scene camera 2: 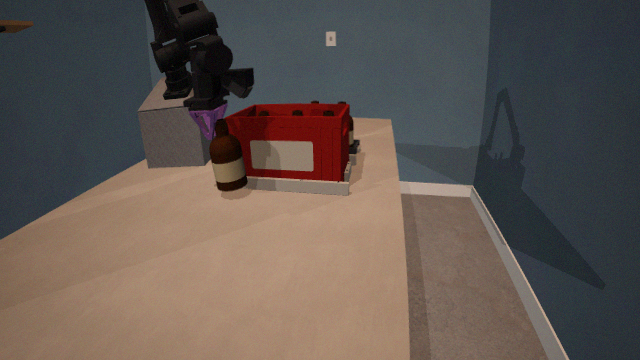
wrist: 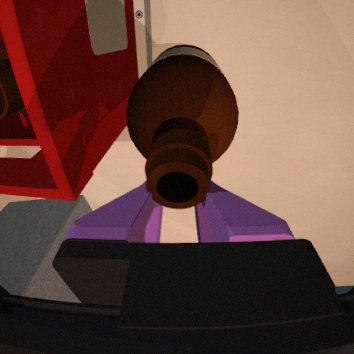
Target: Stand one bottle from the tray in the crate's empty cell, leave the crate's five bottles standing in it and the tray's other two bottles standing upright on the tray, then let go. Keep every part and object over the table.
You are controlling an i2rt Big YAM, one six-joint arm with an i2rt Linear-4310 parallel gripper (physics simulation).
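Places are measured from the arm's base along level axes (x right, y ahead, z up), in centimetres.
Pixels of known places: gripper, between the fingertips: [scene camera 2: 212,137] [wrist: 178,178]; arm's base, origin of its link: [scene camera 2: 181,88].
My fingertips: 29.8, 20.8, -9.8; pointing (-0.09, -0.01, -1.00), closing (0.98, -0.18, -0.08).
For each thing: its top centre in the pictures, then the offset to it from my fingertips, as dx, dy, dz. "spot": a spot on its surface instead. Level surfaces: height alone.
- brown bottle, centre of its top: [wrist: 169,179] [scene camera 2: 222,119] +0.6, +3.1, +4.2
- red crate, centre of its top: [scene camera 2: 290,109] -11.3, +17.0, +3.5
- labelled bottle, centre of its top: [scene camera 2: 342,102] -32.0, +31.3, +2.0
- dark tray edge, a spot on its surface: [scene camera 2: 355,146] spot: -27.8, +35.2, -11.5
- light grey low rail, centre of its top: [scene camera 2: 281,178] -1.6, +15.1, -11.0
- wooden table, height of its surface: dz -14.0
My gripper [scene camera 2: 214,134] [wrist: 178,178] has its purple fingers shut on the neck of a brown bottle [scene camera 2: 228,155] [wrist: 182,105] with a cream label. The bottle leans slightly and hangs beside the near left corner of the red crate [scene camera 2: 330,150] [wrist: 100,95], outside it and low by the table; whether its base touches is unclear. Several dark bottle tops [scene camera 2: 297,113] show at the crate's rim in the scene view. Behind the crate's right side, part of another labelled bottle [scene camera 2: 351,131] shows by a dark tray edge [scene camera 2: 355,146]; the rest is hidden, and so is the empty cell.
A light grey low rail [scene camera 2: 300,186] [wrist: 142,35] runs along the crate's foot. The grey pedestal [scene camera 2: 172,137] [wrist: 30,240] of the arm stands behind left. The wooden table [scene camera 2: 250,270] [wrist: 290,125] has its right edge past the crate, with the floor beyond.
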